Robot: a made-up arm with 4 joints.
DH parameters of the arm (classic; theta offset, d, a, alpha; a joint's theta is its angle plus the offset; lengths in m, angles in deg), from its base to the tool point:
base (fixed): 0 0.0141 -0.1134 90
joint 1: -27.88 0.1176 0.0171 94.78
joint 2: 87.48 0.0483 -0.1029 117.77
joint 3: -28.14 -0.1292 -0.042 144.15
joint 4: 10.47 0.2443 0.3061 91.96
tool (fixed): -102.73 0.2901 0 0
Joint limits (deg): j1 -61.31..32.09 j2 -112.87..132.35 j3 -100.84..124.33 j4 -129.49..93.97
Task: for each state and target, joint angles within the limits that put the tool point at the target. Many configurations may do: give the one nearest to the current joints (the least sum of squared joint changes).
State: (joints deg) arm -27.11 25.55 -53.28 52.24
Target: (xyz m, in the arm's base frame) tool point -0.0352 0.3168 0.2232
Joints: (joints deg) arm -22.44 72.70 -31.39 33.56
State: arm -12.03 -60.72 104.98 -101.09
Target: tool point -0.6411 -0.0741 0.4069
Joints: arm -23.34 -31.67 79.65 -92.70
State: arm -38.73 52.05 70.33 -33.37
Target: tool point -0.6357 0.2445 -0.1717
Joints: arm -1.00 11.36 52.95 -62.60
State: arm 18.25 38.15 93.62 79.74
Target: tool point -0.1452 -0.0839 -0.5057
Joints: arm 32.09 47.76 123.96 45.25
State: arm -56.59 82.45 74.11 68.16
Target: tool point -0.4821 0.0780 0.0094
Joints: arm -11.77 102.38 86.56 60.92
